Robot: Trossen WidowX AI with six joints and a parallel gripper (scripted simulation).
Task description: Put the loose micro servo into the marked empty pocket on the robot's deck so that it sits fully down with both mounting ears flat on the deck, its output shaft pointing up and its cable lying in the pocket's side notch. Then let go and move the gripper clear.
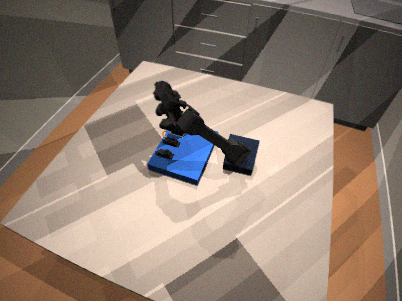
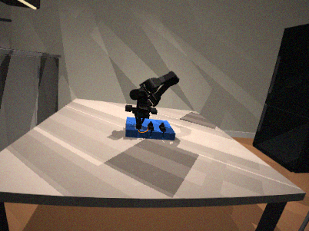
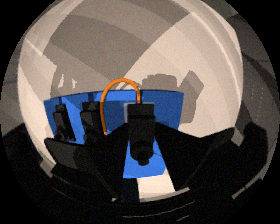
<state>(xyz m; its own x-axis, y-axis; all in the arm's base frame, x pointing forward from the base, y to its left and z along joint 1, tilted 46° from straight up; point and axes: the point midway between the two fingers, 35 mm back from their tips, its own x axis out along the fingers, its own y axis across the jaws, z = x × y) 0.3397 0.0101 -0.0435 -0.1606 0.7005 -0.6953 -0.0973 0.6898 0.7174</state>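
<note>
The blue deck is 130 mm behind my gripper tip, 60 mm to the left of it and 60 mm below it.
</note>
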